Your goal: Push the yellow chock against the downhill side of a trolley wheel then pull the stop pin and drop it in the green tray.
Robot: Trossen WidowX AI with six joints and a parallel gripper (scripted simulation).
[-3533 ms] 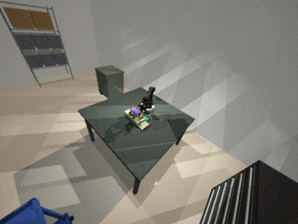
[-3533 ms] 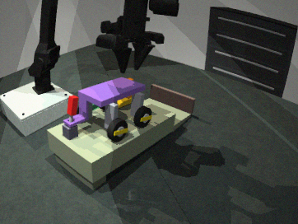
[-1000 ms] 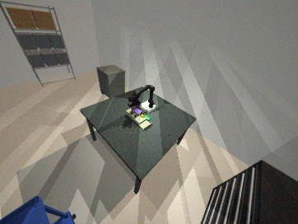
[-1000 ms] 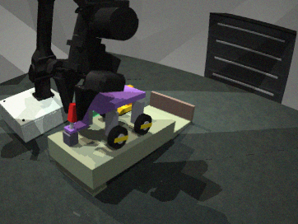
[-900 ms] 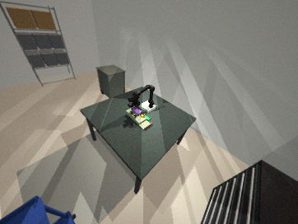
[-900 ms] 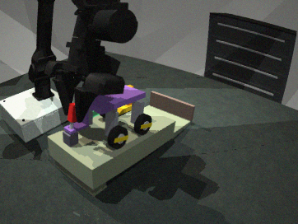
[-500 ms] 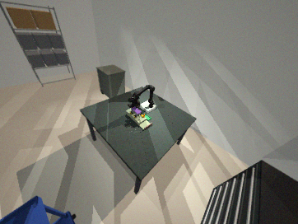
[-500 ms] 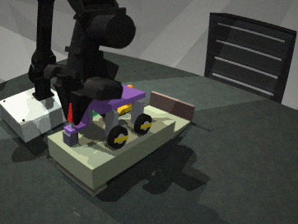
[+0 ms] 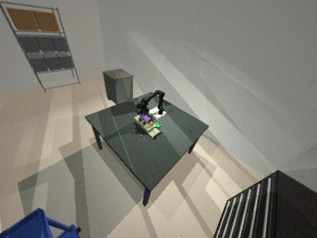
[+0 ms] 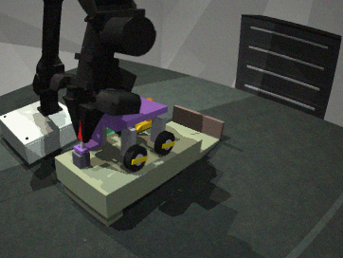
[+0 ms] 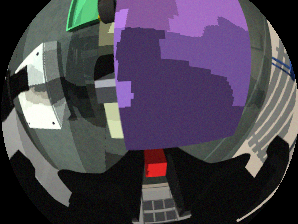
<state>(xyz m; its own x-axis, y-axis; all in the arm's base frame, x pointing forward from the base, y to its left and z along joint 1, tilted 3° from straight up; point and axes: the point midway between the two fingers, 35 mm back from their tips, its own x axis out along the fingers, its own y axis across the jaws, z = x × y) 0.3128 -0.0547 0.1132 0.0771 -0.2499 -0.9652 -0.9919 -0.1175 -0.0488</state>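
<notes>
Now: the green tray 14 cm behind my gripper tip, 19 cm to the left of it and 13 cm below it. Round my gripper tip: trolley (1 cm ahead, 10 cm to the left, 2 cm below); red-headed stop pin (right at my gripper tip); ramp (1 cm ahead, 10 cm to the left, 8 cm below).
</notes>
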